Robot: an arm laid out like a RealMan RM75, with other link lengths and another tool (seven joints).
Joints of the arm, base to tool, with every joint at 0 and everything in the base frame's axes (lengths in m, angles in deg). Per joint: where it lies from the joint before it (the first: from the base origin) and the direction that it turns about. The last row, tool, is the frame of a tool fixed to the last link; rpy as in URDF.
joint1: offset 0 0 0.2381 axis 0 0 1
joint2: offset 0 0 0 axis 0 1 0
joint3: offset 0 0 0.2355 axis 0 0 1
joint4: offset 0 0 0 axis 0 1 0
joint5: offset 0 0 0.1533 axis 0 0 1
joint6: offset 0 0 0 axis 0 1 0
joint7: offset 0 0 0.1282 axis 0 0 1
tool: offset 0.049 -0.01 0.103 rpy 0 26.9 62.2
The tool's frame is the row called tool.
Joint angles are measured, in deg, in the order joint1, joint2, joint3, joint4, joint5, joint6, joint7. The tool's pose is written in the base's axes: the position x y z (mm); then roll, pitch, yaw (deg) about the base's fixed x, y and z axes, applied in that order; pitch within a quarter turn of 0, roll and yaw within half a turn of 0. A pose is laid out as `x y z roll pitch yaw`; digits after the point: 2 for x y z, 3 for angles.
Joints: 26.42, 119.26, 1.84, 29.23, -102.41, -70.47, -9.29
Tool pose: 203.69 331.56 -119.09 157.002 38.227 -86.577
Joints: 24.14, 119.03, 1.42, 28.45, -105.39, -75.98, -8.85
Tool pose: 197.25 322.63 -107.79 155.144 40.443 -84.609
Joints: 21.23, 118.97, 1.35, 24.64, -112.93, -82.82, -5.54
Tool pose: 188.20 304.03 -100.03 153.368 40.589 -79.854
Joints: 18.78, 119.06, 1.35, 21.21, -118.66, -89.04, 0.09
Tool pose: 179.96 283.87 -95.60 147.999 39.124 -79.526
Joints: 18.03, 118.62, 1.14, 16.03, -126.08, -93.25, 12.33
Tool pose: 175.12 259.01 -103.29 140.909 30.693 -80.514
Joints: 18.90, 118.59, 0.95, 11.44, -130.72, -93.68, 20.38
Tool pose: 179.75 246.96 -114.14 139.879 23.404 -79.984
